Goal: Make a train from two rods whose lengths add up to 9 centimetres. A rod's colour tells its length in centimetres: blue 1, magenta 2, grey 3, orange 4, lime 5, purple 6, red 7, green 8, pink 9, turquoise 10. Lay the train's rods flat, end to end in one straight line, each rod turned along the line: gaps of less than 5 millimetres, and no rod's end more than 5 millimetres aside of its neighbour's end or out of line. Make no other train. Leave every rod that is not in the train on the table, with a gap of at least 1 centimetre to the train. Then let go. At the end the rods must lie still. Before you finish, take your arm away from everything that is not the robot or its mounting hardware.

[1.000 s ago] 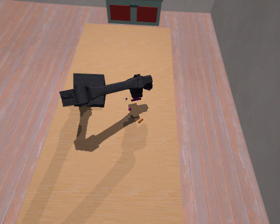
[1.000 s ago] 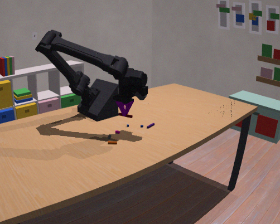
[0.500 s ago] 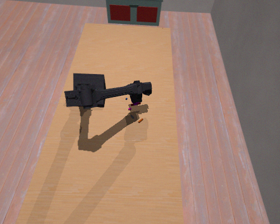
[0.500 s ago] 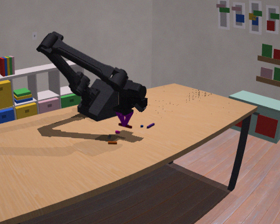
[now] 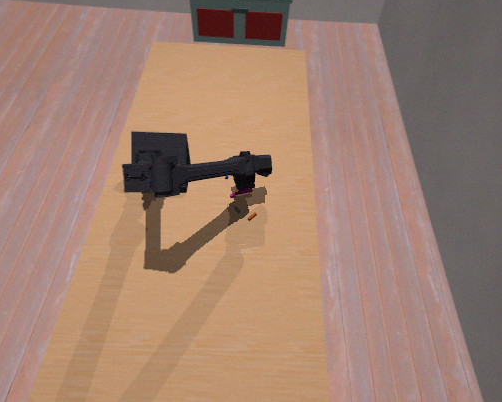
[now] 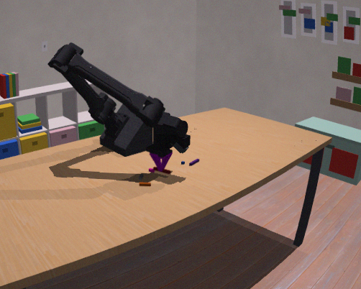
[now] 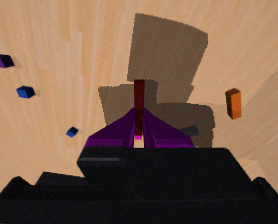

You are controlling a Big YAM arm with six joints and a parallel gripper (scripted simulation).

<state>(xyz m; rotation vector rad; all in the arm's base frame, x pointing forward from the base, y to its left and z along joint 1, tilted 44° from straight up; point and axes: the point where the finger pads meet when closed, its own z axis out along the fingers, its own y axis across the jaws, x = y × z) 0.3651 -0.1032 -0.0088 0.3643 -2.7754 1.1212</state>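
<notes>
My gripper is now 10 mm above the red rod. Also, from my hand: orange rod 40 mm ahead, 110 mm to the right, 20 mm below; then magenta rod 40 mm behind, 10 mm to the right, 20 mm below; then grey rod 20 mm behind, 80 mm to the right, 20 mm below.
</notes>
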